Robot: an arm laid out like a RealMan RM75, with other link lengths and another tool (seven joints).
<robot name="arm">
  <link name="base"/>
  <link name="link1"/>
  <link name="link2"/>
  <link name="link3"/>
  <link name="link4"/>
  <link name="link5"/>
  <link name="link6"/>
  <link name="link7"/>
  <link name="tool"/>
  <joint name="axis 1" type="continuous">
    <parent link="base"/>
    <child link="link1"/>
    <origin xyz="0 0 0.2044"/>
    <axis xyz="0 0 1"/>
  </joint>
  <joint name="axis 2" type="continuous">
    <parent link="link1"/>
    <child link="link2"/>
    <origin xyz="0 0 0"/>
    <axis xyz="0 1 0"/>
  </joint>
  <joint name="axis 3" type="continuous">
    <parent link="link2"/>
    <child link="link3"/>
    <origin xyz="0 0 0.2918"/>
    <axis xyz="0 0 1"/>
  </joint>
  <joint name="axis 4" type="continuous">
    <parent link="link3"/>
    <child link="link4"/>
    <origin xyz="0 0 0"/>
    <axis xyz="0 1 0"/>
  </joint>
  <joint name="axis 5" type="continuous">
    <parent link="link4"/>
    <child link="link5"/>
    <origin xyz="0 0 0.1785"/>
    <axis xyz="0 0 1"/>
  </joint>
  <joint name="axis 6" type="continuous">
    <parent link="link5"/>
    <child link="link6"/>
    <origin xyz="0 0 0"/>
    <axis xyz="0 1 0"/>
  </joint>
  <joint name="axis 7" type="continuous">
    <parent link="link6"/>
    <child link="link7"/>
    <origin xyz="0 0 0.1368"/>
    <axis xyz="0 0 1"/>
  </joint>
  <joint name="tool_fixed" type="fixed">
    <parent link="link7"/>
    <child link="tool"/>
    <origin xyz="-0.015 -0.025 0.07" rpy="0 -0.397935 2.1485"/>
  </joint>
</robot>
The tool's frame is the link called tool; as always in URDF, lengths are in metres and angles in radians. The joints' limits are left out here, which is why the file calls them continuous.
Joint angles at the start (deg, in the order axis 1, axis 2, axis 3, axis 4, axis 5, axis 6, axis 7):
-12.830 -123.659 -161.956 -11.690 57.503 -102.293 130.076
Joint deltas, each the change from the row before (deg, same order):
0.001 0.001 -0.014 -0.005 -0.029 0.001 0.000
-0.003 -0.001 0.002 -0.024 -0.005 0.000 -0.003
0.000 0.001 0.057 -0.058 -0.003 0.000 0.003
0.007 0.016 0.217 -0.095 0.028 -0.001 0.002
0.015 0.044 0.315 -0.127 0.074 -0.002 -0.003
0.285 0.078 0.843 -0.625 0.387 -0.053 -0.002
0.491 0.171 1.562 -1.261 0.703 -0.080 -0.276
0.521 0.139 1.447 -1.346 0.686 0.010 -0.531
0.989 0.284 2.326 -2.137 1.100 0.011 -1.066
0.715 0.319 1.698 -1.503 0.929 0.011 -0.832
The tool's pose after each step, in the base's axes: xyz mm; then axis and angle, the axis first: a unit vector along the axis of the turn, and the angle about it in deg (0 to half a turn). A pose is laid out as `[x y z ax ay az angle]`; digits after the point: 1 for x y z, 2 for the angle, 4 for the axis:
[-346.7 294.2 38.7 -0.7456 0.3542 0.5644 65.39]
[-346.6 294.2 38.8 -0.7454 0.3545 0.5645 65.38]
[-346.4 294.3 38.8 -0.7451 0.3557 0.5642 65.39]
[-345.9 294.5 38.5 -0.7452 0.3590 0.5619 65.48]
[-345.1 294.9 38.0 -0.7454 0.3641 0.5584 65.64]
[-343.4 294.6 36.8 -0.7435 0.3804 0.5501 66.23]
[-340.1 294.1 34.9 -0.7413 0.4091 0.5322 67.29]
[-337.3 293.5 32.9 -0.7403 0.4333 0.5141 68.37]
[-333.7 291.3 29.6 -0.7396 0.4671 0.4846 70.29]
[-331.4 289.6 26.9 -0.7390 0.4903 0.4620 71.90]

